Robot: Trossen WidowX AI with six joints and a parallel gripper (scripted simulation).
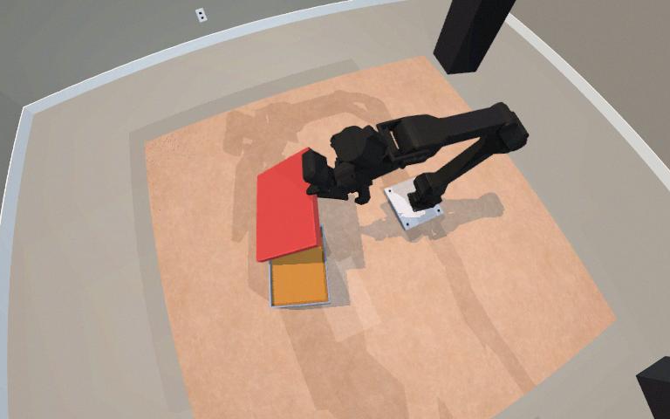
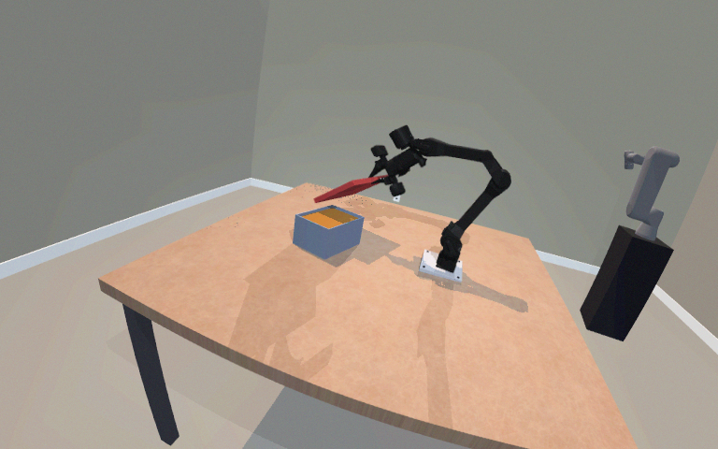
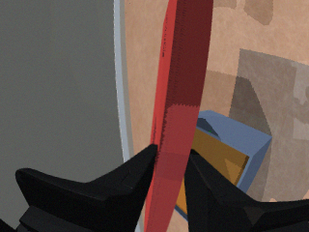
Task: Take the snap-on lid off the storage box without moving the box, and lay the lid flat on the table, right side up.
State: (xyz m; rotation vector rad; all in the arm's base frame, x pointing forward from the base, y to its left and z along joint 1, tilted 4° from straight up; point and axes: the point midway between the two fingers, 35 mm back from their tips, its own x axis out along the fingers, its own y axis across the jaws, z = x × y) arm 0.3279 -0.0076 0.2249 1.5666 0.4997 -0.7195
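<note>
My gripper tip is now 70 mm short of the red lid, 40 mm above it and 10 mm to the left of it. Round my gripper tip: blue-grey storage box 180 mm below, 120 mm to the left, 70 mm ahead.
</note>
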